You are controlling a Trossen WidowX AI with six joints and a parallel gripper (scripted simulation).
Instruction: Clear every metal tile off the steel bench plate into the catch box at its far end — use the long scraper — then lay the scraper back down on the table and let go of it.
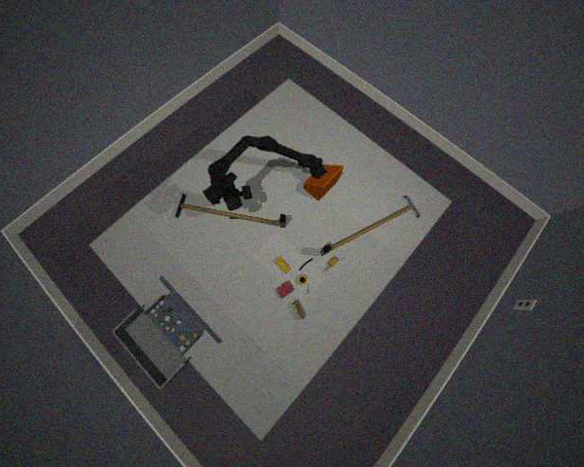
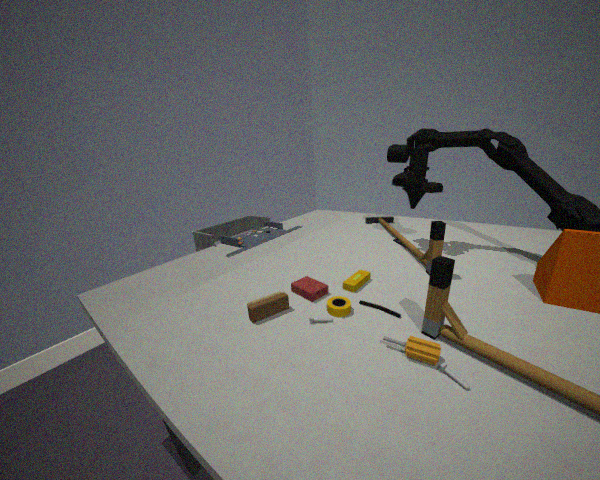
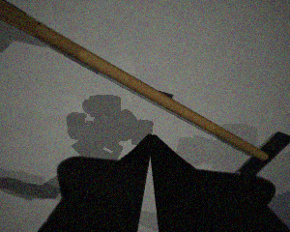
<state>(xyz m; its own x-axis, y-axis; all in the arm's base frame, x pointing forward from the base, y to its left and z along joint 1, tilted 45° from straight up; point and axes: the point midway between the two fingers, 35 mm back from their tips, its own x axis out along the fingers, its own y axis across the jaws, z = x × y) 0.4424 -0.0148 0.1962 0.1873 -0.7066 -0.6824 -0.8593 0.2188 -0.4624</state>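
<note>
Now: the long scraper 40 mm ahead of my gripper tip and 70 mm below it. The rest, counted from my gripper tip: black strip 90 mm behind, 460 mm to the left, 130 mm below; then hex key 40 mm ahead, 10 mm to the left, 130 mm below; then yellow block 20 mm ahead, 390 mm to the left, 120 mm below.
</note>
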